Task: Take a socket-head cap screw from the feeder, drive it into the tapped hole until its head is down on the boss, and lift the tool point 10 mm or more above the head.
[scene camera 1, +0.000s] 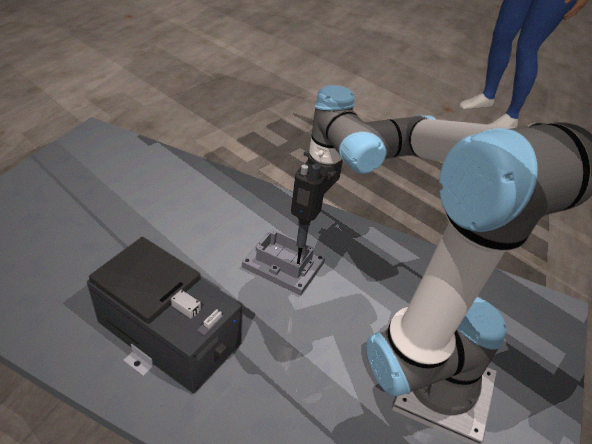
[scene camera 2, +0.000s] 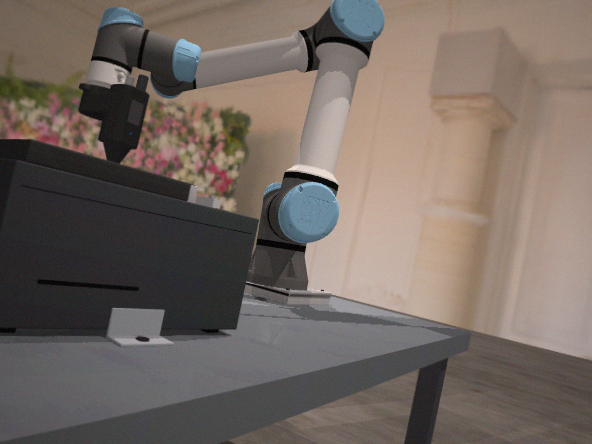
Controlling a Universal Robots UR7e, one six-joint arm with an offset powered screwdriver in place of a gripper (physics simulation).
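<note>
My screwdriver (scene camera 1: 299,261) points down with its thin dark tip at the right-hand corner of the grey open-topped housing (scene camera 1: 274,260) in scene camera 1. The tip overlaps the corner boss in this view; I cannot tell whether it touches it. No screw can be made out at the tip, and the tapped hole is too small to see. In scene camera 2 the screwdriver's black body (scene camera 2: 124,115) shows above the feeder, which hides the tip and the housing. The black box-shaped feeder (scene camera 1: 145,277) (scene camera 2: 130,245) stands left of the housing in scene camera 1.
The housing has a flat flange with corner holes. A white block (scene camera 1: 186,303) and a small pale rail (scene camera 1: 212,318) sit on the feeder. A light bracket (scene camera 1: 137,361) (scene camera 2: 136,324) stands at its side. The arm's base plate (scene camera 1: 440,417) (scene camera 2: 300,296) is on the table (scene camera 1: 280,390) (scene camera 2: 280,360).
</note>
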